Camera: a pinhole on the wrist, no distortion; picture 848 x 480 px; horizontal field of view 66.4 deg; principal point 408.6 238.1 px. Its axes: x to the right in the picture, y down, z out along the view. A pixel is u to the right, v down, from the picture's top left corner.
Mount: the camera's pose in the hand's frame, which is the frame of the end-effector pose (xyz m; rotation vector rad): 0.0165 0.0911 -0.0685 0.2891 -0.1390 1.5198
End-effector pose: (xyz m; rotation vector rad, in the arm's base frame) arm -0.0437 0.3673 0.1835 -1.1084 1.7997 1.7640
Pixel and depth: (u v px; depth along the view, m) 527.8 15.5 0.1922
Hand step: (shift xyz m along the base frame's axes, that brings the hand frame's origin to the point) -0.1449 0.0797 -0.0448
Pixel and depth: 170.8 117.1 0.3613
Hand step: -0.0232 0.2109 -0.2022
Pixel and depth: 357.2 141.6 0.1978
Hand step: -0.0829 0.0904 -0.0480
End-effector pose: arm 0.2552 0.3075 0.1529 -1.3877 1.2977 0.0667
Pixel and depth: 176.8 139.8 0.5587
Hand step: 0.4781 0.1295 -0.0578
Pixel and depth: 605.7 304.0 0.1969
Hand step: 0.0249 0.1170 -0.1194
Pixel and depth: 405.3 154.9 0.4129
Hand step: 0.2540 0.1583 -0.1595
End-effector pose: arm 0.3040 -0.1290 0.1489 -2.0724 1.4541 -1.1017
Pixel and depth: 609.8 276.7 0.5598
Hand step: 0.3415 -0.1461 -0.3787
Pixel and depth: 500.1 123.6 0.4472
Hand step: 0.2899 -0.1837 -0.1957
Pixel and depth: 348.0 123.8 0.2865
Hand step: 0.1727 -0.1019 -0.0761
